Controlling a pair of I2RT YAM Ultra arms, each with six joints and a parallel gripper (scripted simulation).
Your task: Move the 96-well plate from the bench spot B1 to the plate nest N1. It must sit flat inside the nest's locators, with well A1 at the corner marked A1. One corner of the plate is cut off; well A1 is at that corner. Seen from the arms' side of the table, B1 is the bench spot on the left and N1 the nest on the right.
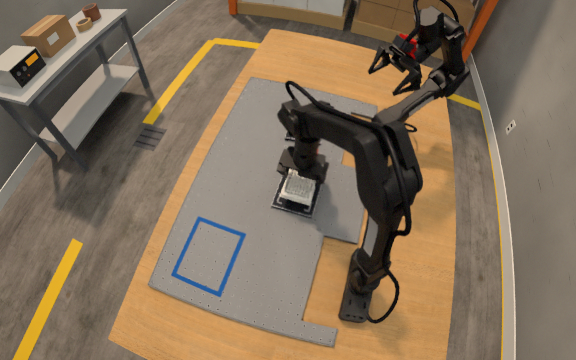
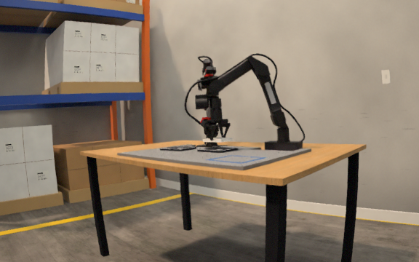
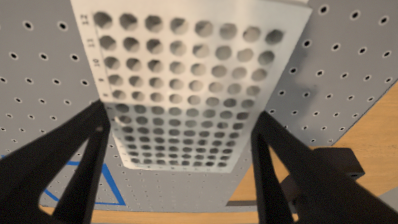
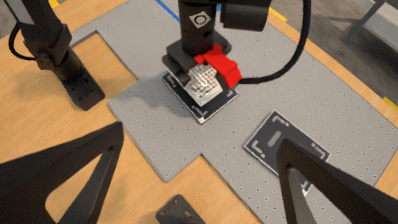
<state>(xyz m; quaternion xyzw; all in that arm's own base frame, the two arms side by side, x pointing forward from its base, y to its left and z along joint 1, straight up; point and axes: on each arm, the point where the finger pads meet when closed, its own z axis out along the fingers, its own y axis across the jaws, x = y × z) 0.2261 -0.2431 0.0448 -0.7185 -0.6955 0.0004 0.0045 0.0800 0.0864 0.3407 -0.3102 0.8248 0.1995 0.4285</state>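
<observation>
Now: the white 96-well plate 150 mm ahead of my right hand, 180 mm to the left of it and 270 mm below it. From my right hand the other things lie so: black plate nest (190 mm ahead, 80 mm to the right, 320 mm below).
</observation>
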